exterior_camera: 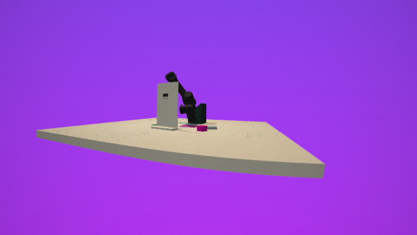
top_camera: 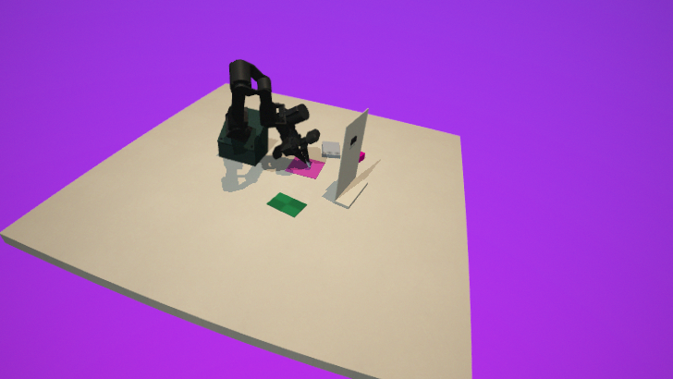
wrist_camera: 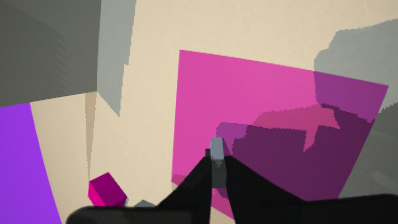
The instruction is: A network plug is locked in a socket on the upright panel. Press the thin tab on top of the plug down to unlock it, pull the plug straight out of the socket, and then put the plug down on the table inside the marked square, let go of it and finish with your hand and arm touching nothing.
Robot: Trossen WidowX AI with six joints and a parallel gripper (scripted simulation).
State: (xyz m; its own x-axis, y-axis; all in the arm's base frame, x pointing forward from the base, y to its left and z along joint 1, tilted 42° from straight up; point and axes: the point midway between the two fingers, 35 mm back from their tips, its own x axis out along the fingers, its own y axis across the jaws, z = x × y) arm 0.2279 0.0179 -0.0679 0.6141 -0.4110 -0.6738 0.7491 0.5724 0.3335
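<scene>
The grey network plug is right at my gripper tip. Also, from my gripper tip: magenta marked square 2 cm below, 1 cm behind; upright grey panel 18 cm ahead, 11 cm above, 7 cm to the right.
</scene>
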